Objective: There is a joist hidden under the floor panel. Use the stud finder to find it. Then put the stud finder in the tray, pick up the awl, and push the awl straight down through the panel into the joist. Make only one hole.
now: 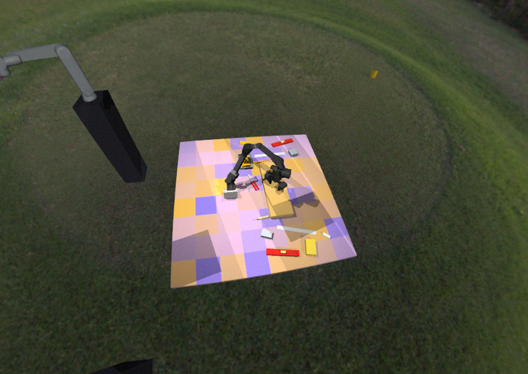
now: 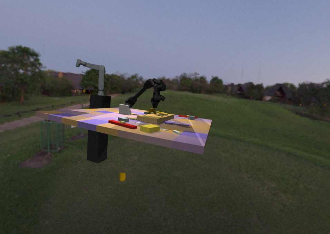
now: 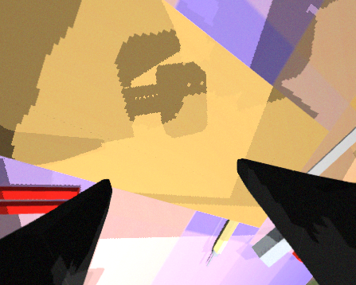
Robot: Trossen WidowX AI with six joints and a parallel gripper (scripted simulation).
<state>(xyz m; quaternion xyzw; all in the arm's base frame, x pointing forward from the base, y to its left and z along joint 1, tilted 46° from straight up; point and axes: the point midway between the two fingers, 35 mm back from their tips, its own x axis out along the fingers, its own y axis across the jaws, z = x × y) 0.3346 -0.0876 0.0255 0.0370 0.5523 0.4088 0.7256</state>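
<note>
The awl is 150 mm behind my gripper tip, 200 mm to the right of it and 100 mm below it. From my gripper tip the other things lie so: grey block (120 mm behind, 330 mm to the right, 90 mm below); then yellow stud finder (180 mm behind, 350 mm to the left, 60 mm below); then grey tray (180 mm behind, 370 mm to the left, 90 mm below).
</note>
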